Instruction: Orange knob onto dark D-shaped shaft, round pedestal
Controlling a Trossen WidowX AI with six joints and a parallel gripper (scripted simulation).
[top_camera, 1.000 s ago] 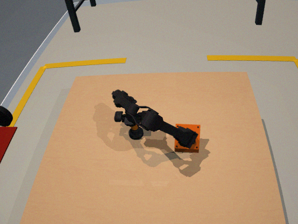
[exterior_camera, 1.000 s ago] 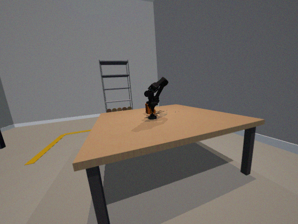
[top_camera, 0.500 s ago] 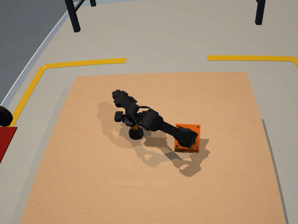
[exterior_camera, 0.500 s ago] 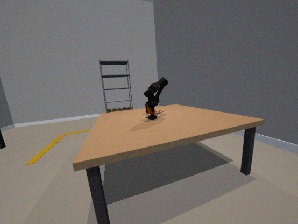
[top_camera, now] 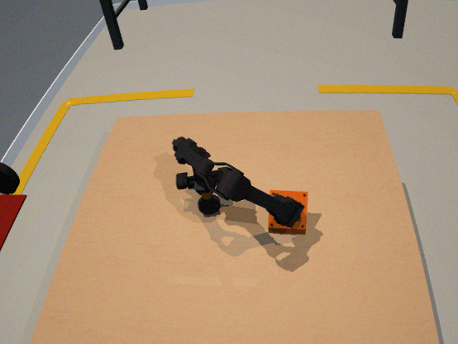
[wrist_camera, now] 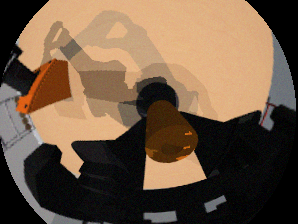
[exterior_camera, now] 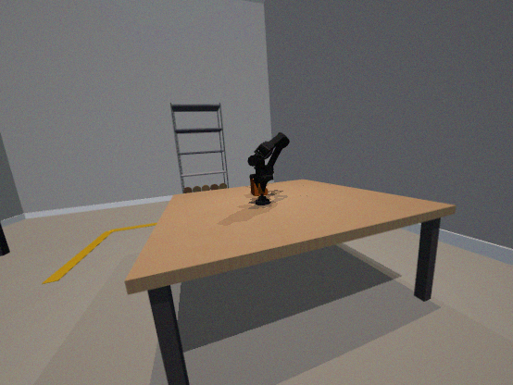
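Right now the orange knob is 2 cm above my gripper tip. Also, from my gripper tip: pedestal 4 cm below.
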